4 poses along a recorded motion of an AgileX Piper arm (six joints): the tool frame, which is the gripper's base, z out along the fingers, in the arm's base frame.
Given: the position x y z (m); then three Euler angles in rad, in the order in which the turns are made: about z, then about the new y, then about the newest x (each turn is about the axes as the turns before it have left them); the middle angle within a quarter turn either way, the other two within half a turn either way.
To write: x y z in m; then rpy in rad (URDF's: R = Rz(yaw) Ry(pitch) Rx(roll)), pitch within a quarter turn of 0, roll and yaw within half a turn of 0. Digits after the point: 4 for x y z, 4 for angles.
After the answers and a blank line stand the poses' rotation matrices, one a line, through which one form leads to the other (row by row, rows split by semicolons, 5 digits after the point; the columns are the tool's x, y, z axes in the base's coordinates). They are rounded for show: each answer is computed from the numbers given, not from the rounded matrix.
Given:
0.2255 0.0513 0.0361 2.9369 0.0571 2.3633
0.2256 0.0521 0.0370 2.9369 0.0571 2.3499
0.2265 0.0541 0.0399 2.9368 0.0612 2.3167
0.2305 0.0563 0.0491 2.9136 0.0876 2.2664
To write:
0.2255 0.0513 0.0361 2.3633 0.0571 2.9369
0.2256 0.0521 0.0370 2.3499 0.0571 2.9369
0.2265 0.0541 0.0399 2.3167 0.0612 2.9368
0.2305 0.0563 0.0491 2.2664 0.0876 2.9136

-0.97753 0.10552 0.18250; 0.20293 0.70539 0.67915; -0.05707 0.70092 -0.71095
-0.97753 0.10306 0.18389; 0.20293 0.69623 0.68854; -0.05707 0.71038 -0.70150
-0.97727 0.09403 0.19001; 0.20298 0.67359 0.71069; -0.06116 0.73310 -0.67737
-0.97039 0.07942 0.22813; 0.22516 0.63945 0.73513; -0.08749 0.76472 -0.63839

